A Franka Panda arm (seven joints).
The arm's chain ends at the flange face. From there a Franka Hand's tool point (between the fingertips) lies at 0.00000 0.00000 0.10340 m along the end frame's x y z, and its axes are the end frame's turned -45 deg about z.
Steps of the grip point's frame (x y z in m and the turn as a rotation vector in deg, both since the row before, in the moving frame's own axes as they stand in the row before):
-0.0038 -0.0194 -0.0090 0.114 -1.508 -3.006
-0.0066 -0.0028 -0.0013 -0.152 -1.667 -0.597
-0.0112 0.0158 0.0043 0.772 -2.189 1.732
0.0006 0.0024 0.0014 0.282 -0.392 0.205
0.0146 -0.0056 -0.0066 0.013 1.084 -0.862
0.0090 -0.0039 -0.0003 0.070 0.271 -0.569
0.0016 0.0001 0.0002 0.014 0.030 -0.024
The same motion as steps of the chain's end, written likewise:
-0.0144 -0.0129 -0.0090 -0.986 -1.147 -3.006
-0.0047 0.0004 -0.0013 -1.286 -1.071 -0.597
0.0071 0.0173 0.0044 -1.002 -2.094 1.732
0.0030 0.0011 0.0014 -0.078 -0.477 0.205
0.0050 -0.0129 -0.0066 0.776 0.757 -0.862
0.0034 -0.0087 -0.0003 0.241 0.142 -0.569
0.0012 -0.0010 0.0002 0.031 0.011 -0.024

